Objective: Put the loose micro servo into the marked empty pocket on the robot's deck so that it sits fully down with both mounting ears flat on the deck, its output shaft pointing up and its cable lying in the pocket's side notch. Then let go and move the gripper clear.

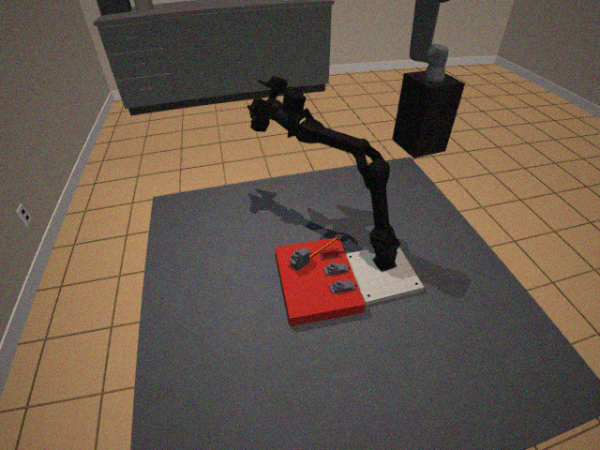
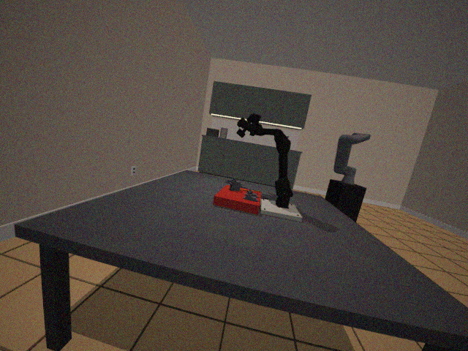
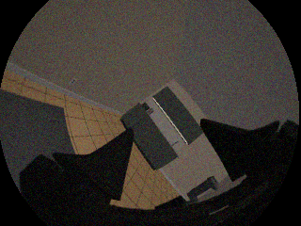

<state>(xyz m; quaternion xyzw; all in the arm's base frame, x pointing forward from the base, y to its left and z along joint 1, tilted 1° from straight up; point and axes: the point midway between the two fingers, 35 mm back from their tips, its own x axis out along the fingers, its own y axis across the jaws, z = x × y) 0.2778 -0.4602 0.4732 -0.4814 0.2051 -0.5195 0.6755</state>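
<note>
Now: the red deck 10 mm behind my gripper tip, 460 mm to the left of it and 480 mm below it.
</note>
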